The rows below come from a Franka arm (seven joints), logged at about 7 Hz.
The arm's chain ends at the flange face. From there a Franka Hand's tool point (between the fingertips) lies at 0.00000 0.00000 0.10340 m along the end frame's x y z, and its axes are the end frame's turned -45 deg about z.
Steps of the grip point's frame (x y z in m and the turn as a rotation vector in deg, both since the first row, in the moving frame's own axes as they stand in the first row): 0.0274 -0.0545 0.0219 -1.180 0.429 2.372; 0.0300 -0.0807 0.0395 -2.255 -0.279 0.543; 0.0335 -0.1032 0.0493 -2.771 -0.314 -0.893; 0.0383 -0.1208 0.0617 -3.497 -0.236 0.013; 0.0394 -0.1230 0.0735 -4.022 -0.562 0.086; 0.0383 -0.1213 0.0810 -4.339 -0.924 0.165; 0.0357 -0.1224 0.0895 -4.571 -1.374 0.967
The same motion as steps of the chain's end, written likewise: -0.0212 -0.0589 0.0219 -0.531 1.138 2.372; -0.0384 -0.0815 0.0396 -1.792 1.397 0.543; -0.0525 -0.1006 0.0494 -2.181 1.737 -0.893; -0.0625 -0.1173 0.0619 -2.640 2.306 0.013; -0.0635 -0.1207 0.0738 -3.241 2.447 0.086; -0.0630 -0.1196 0.0813 -3.722 2.415 0.165; -0.0653 -0.1194 0.0899 -4.204 2.261 0.967
